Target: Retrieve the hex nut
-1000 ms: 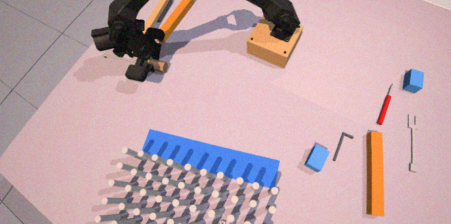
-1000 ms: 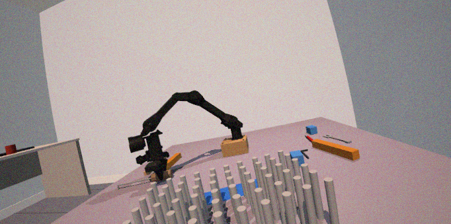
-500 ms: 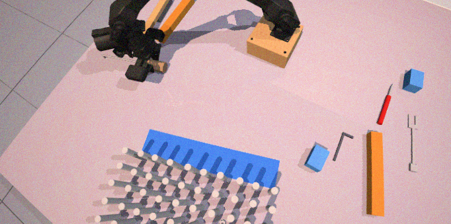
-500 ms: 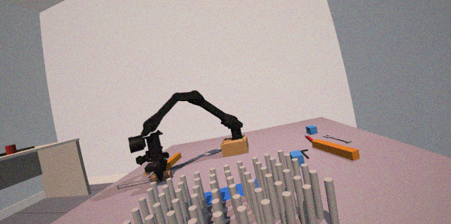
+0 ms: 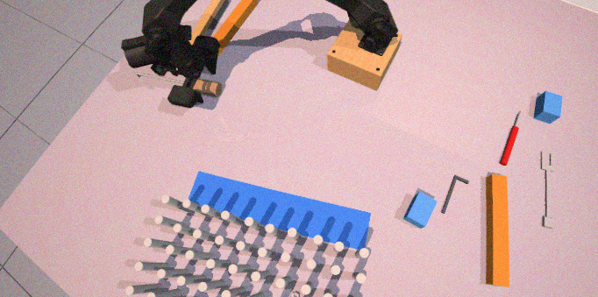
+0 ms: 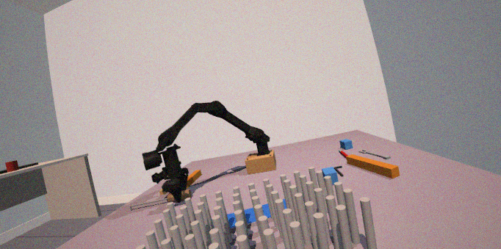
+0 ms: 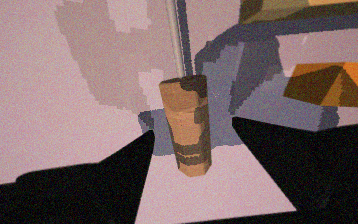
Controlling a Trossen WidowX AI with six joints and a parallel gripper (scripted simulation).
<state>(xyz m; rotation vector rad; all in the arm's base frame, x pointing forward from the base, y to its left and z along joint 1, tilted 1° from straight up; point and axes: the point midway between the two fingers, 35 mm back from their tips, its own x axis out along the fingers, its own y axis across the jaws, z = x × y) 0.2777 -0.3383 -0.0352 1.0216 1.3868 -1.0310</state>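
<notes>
Right now my gripper tip is 110 mm to the left of the tool with brown wooden handle, 30 mm short of it and 10 mm below it. The rest, counted from my gripper tip: blue taped strip 320 mm to the left, 180 mm ahead, 10 mm below; red screwdriver 720 mm to the left, 250 mm behind; black hex key 640 mm to the left, 50 mm behind.
</notes>
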